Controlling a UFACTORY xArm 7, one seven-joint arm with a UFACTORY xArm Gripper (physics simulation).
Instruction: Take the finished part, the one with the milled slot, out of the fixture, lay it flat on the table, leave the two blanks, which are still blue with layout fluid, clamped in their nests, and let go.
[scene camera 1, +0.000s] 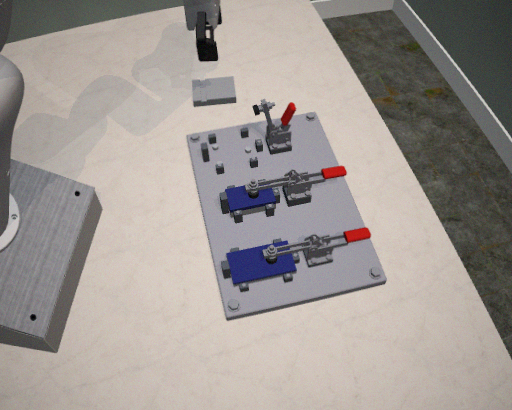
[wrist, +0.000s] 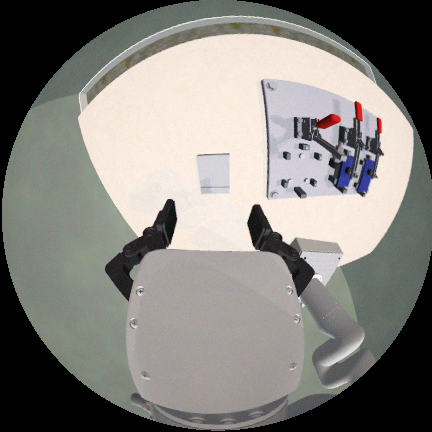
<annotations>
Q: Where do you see a blue blank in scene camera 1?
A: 238, 199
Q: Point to a fixture plate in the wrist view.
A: At 290, 99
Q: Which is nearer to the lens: the finished part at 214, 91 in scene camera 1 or the blue blank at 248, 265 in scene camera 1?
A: The blue blank.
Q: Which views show the finished part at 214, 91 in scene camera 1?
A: Scene camera 1 and the wrist view: all of them.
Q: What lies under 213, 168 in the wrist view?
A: A finished part.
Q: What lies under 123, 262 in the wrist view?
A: My gripper.
</annotations>
